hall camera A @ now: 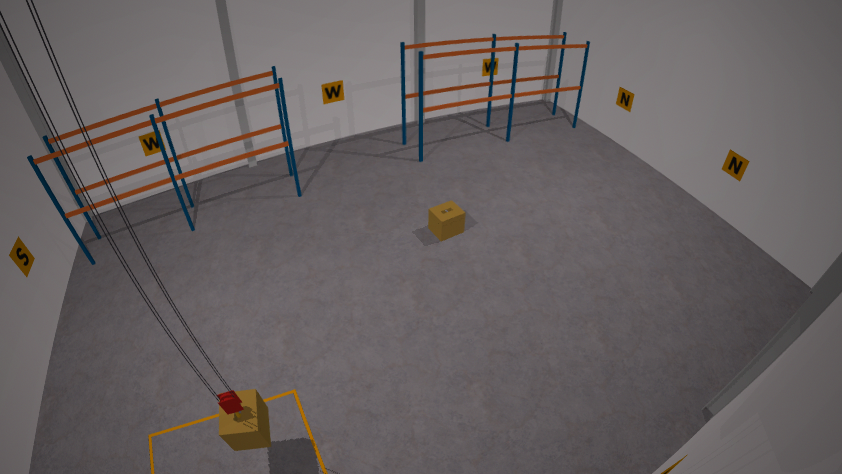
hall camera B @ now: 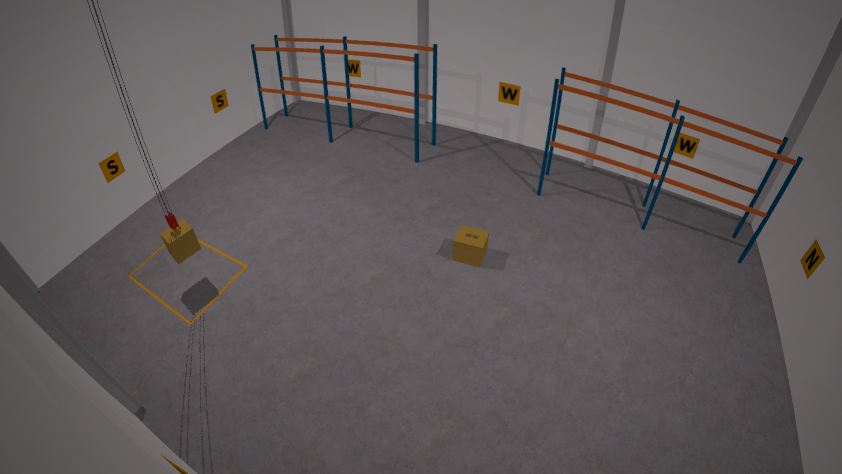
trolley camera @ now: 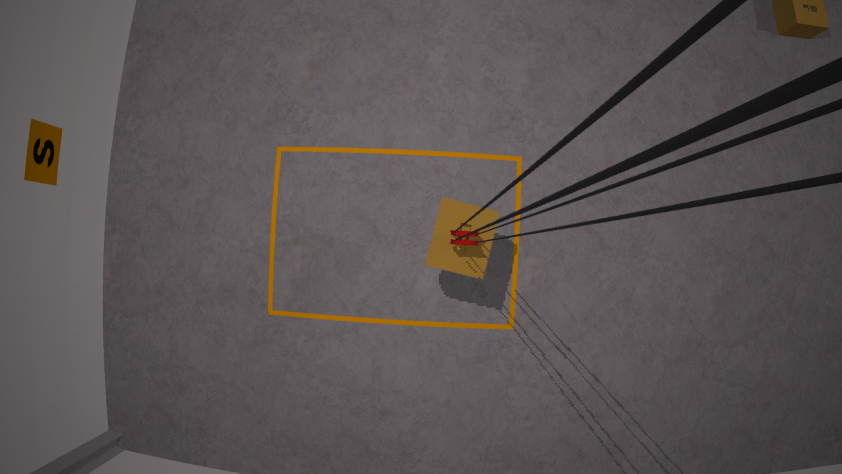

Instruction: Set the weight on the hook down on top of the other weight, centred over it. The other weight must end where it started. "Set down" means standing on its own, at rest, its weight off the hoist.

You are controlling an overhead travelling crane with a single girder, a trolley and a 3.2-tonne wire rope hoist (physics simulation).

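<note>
A yellow box-shaped weight (hall camera A: 244, 436) (hall camera B: 182, 247) (trolley camera: 438, 253) hangs from my hook with its red block (hall camera A: 230, 402) (hall camera B: 172, 221) (trolley camera: 464, 237). It is clear of the floor, with its shadow apart from it in hall camera B. In the trolley view it is turned a little against the outline's sides. My hook is shut on this weight; its tip is too small to see well. The other yellow weight (hall camera A: 446, 223) (hall camera B: 469, 250) (trolley camera: 801, 23) stands upright on the floor, well away from the hanging one. It is partly cut off at the top right of the trolley view.
A yellow floor outline (hall camera A: 308, 431) (hall camera B: 160, 299) (trolley camera: 274, 235) lies below the hanging weight. Two blue and orange racks stand along the W wall: one nearer the S wall (hall camera A: 172, 170) (hall camera B: 416, 105), one nearer the N wall (hall camera A: 420, 105) (hall camera B: 661, 176). The ropes run up at a slant in the views.
</note>
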